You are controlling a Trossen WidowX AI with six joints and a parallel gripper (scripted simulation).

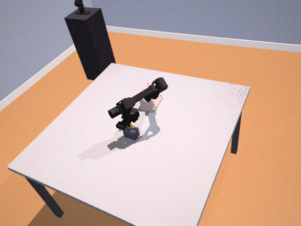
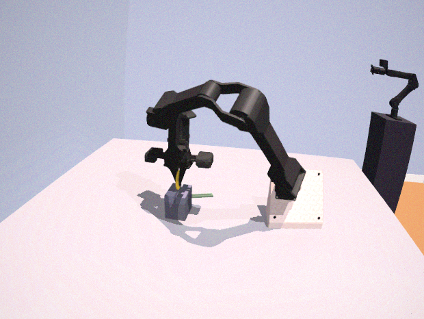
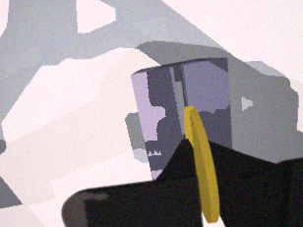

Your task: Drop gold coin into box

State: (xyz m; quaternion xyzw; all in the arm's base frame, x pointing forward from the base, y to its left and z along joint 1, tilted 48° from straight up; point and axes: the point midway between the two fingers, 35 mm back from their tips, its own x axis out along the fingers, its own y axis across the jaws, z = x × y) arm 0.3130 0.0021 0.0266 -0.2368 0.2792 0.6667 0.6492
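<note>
Now: the thin gold coin 20 mm above my gripper tip.
</note>
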